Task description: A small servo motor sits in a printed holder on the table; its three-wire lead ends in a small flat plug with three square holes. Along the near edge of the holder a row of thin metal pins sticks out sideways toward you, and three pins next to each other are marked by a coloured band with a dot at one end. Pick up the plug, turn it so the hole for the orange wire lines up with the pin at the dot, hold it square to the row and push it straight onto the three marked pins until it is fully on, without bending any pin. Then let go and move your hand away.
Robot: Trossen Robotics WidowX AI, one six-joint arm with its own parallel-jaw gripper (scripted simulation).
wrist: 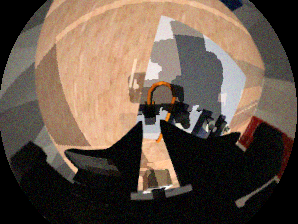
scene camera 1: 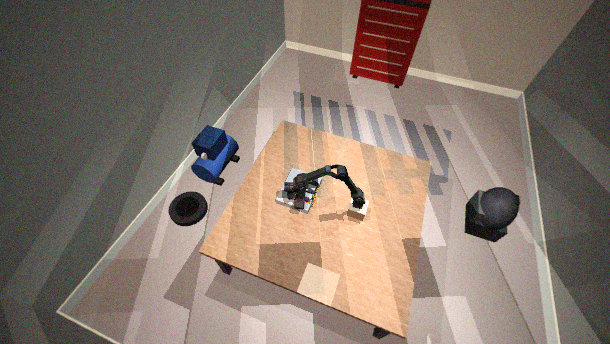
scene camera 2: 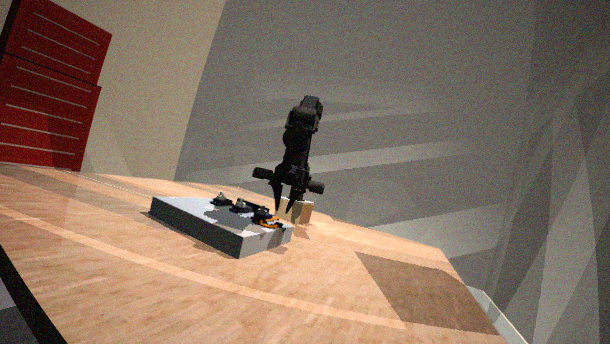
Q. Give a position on a grey printed holder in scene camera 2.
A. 239,236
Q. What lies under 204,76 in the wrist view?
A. A grey printed holder.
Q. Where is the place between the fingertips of the gripper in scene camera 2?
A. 281,212
